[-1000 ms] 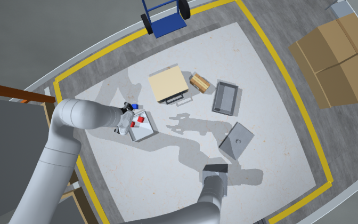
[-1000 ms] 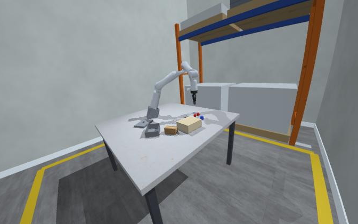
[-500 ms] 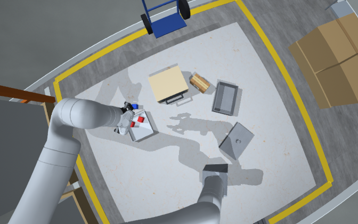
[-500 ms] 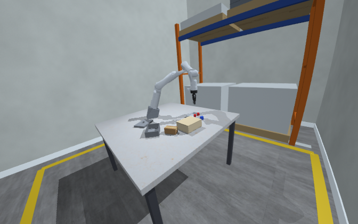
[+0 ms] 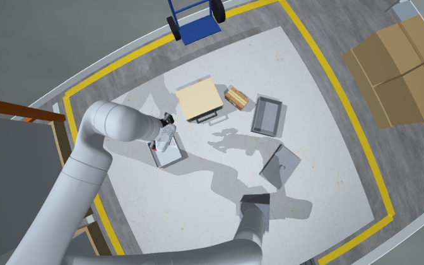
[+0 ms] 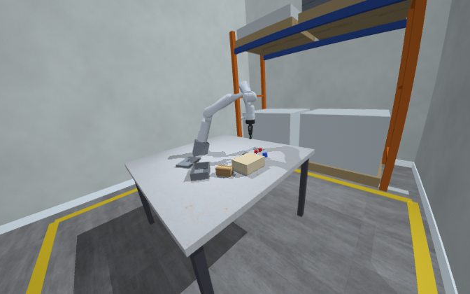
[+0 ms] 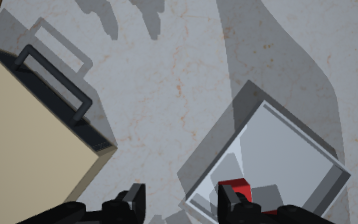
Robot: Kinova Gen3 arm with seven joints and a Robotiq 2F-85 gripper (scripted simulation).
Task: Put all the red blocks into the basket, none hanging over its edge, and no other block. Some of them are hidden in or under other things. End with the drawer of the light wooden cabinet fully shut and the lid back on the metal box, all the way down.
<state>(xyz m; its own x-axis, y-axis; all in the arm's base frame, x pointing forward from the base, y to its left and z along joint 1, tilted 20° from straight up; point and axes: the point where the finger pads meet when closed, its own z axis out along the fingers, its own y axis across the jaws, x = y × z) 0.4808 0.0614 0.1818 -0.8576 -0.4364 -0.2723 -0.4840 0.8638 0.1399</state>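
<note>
Right now my hand is 410 mm past the lid, 360 mm to the left of it and 170 mm above it. Round my hand: basket: 20 mm behind, 100 mm to the left, 170 mm below; light wooden cabinet: 80 mm ahead, 180 mm to the right, 150 mm below; drawer: 70 mm ahead, 180 mm to the right, 150 mm below.
</note>
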